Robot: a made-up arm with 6 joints. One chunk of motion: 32 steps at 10 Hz.
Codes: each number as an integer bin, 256 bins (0 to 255) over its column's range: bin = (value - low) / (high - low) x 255, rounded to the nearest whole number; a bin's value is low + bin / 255 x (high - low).
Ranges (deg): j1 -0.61..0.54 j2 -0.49..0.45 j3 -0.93..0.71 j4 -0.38..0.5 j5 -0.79..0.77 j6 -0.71..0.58
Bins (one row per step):
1: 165 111 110 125 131 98
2: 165 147 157 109 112 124
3: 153 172 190 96 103 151
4: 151 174 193 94 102 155
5: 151 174 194 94 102 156
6: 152 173 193 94 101 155
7: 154 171 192 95 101 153
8: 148 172 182 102 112 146
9: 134 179 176 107 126 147
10: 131 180 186 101 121 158
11: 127 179 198 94 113 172
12: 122 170 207 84 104 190
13: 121 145 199 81 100 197
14: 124 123 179 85 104 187
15: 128 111 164 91 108 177
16: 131 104 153 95 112 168
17: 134 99 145 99 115 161
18: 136 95 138 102 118 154
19: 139 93 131 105 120 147
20: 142 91 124 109 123 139
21: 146 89 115 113 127 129
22: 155 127 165 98 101 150
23: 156 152 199 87 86 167
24: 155 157 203 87 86 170
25: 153 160 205 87 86 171
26: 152 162 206 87 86 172
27: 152 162 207 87 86 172
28: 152 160 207 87 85 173
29: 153 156 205 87 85 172
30: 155 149 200 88 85 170
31: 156 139 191 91 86 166
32: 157 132 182 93 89 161
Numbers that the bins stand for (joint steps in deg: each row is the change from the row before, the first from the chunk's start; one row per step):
1: 0.134 -0.081 -0.223 0.051 0.011 -0.214
2: 0.134 0.052 0.080 -0.004 -0.105 -0.083
3: 0.080 0.144 0.292 -0.049 -0.160 0.054
4: 0.071 0.151 0.311 -0.056 -0.166 0.074
5: 0.071 0.151 0.318 -0.056 -0.166 0.079
6: 0.075 0.148 0.311 -0.056 -0.172 0.074
7: 0.085 0.140 0.305 -0.052 -0.172 0.064
8: 0.057 0.144 0.241 -0.028 -0.105 0.029
9: -0.006 0.170 0.202 -0.011 -0.019 0.034
10: -0.019 0.174 0.266 -0.031 -0.050 0.089
11: -0.037 0.170 0.343 -0.056 -0.099 0.160
12: -0.060 0.137 0.401 -0.090 -0.154 0.251
13: -0.064 0.045 0.350 -0.100 -0.178 0.287
14: -0.051 -0.037 0.221 -0.087 -0.154 0.236
15: -0.033 -0.081 0.125 -0.066 -0.129 0.185
16: -0.019 -0.107 0.054 -0.052 -0.105 0.140
17: -0.006 -0.125 0.003 -0.038 -0.086 0.104
18: 0.003 -0.140 -0.042 -0.028 -0.068 0.069
19: 0.017 -0.147 -0.087 -0.018 -0.056 0.034
20: 0.030 -0.155 -0.133 -0.004 -0.038 -0.007
21: 0.048 -0.162 -0.190 0.010 -0.013 -0.057
22: 0.089 -0.022 0.131 -0.042 -0.172 0.049
23: 0.094 0.070 0.350 -0.080 -0.264 0.135
24: 0.089 0.089 0.376 -0.080 -0.264 0.150
25: 0.080 0.100 0.388 -0.080 -0.264 0.155
26: 0.075 0.107 0.395 -0.080 -0.264 0.160
27: 0.075 0.107 0.401 -0.080 -0.264 0.160
28: 0.075 0.100 0.401 -0.080 -0.270 0.165
29: 0.080 0.085 0.388 -0.080 -0.270 0.160
30: 0.089 0.059 0.356 -0.076 -0.270 0.150
31: 0.094 0.022 0.298 -0.066 -0.264 0.130
32: 0.098 -0.003 0.241 -0.059 -0.246 0.104

